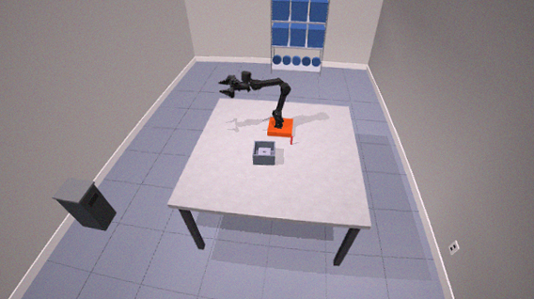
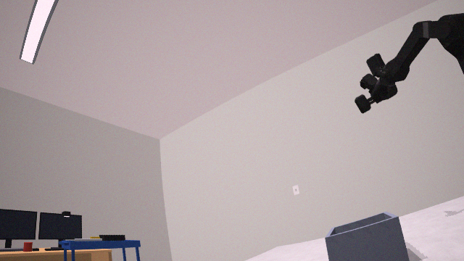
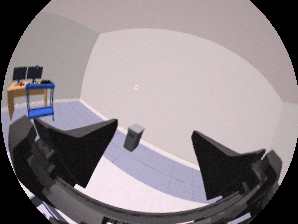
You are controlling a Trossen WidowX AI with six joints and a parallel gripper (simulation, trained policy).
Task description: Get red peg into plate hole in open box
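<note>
Now: gripper tip 520 mm to the right of the red peg, 450 mm above it and 110 mm past it. Also, from my gripper tip: plate: 450 mm below, 360 mm to the left, 90 mm ahead; then grey box: 460 mm below, 360 mm to the left, 90 mm ahead.
</note>
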